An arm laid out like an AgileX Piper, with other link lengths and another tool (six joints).
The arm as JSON. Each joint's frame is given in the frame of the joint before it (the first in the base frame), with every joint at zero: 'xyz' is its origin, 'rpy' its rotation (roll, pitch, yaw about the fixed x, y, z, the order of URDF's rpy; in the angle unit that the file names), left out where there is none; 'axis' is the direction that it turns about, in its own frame. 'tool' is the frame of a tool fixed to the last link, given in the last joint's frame.
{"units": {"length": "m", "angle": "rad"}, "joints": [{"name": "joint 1", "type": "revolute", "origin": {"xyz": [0.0, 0.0, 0.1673]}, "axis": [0.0, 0.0, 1.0]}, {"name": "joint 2", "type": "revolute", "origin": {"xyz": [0.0, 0.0, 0.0], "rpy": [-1.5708, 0.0, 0.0]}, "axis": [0.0, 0.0, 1.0]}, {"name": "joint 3", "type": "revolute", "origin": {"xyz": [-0.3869, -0.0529, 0.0]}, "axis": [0.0, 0.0, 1.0]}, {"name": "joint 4", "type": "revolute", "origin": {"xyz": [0.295, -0.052, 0.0], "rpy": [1.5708, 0.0, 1.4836]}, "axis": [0.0, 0.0, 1.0]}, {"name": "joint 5", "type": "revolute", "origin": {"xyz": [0.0, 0.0, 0.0], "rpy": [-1.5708, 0.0, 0.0]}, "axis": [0.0, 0.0, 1.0]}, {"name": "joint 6", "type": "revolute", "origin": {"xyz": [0.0, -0.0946, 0.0], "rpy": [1.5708, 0.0, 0.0]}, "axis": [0.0, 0.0, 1.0]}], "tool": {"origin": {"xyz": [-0.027, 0.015, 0.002], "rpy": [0.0, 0.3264, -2.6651]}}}
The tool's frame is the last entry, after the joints.
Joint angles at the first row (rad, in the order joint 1, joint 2, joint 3, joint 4, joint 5, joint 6):
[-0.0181 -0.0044 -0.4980 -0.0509 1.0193 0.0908]
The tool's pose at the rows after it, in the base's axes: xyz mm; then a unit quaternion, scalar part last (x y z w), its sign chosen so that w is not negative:
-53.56 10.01 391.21 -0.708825 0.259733 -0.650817 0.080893
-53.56 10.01 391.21 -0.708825 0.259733 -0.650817 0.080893
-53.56 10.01 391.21 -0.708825 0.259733 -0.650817 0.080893
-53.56 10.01 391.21 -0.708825 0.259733 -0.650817 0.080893
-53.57 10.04 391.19 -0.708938 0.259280 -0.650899 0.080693
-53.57 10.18 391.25 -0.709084 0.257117 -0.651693 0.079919
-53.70 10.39 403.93 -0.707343 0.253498 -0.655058 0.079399
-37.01 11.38 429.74 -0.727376 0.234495 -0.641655 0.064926
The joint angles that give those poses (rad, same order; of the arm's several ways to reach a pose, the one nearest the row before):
[-0.0181 -0.0044 -0.4980 -0.0510 1.0184 0.0908]
[-0.0181 -0.0044 -0.4980 -0.0510 1.0184 0.0908]
[-0.0181 -0.0044 -0.4980 -0.0510 1.0184 0.0908]
[-0.0181 -0.0044 -0.4980 -0.0510 1.0184 0.0908]
[-0.0181 -0.0045 -0.4980 -0.0509 1.0184 0.0898]
[-0.0181 -0.0045 -0.4980 -0.0509 1.0172 0.0851]
[-0.0181 0.0213 -0.5326 -0.0509 1.0182 0.0776]
[-0.0181 0.1317 -0.5963 -0.0509 1.0182 0.0303]

